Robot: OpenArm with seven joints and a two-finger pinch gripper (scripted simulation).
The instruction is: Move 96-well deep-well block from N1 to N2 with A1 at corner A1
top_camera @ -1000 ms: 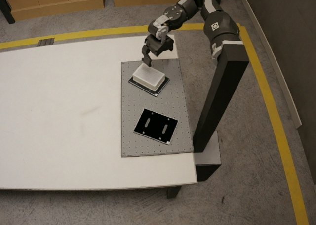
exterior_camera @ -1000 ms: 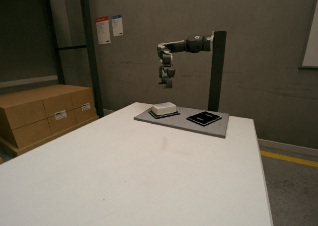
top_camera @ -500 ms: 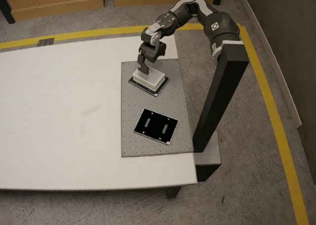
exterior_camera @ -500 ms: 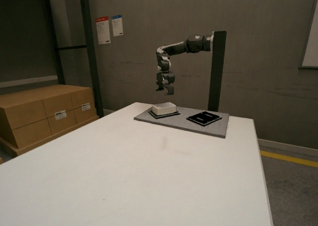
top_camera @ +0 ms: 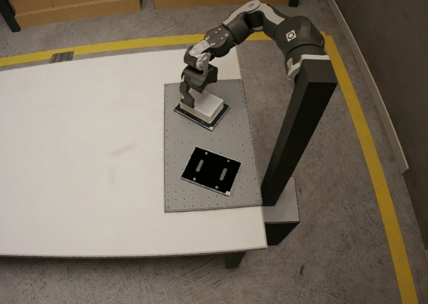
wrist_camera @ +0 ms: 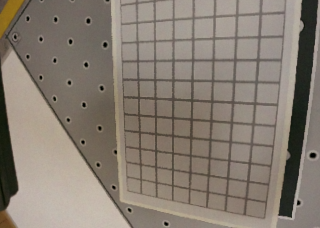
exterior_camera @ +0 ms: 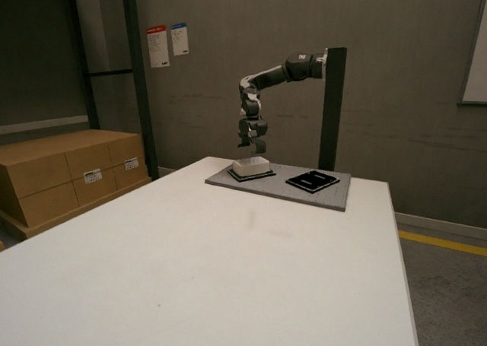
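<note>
Now: the white deep-well block 10 mm behind my hand and 70 mm below it. From my hand the other things lie so: nest (40 mm behind, 240 mm to the left, 90 mm below).
</note>
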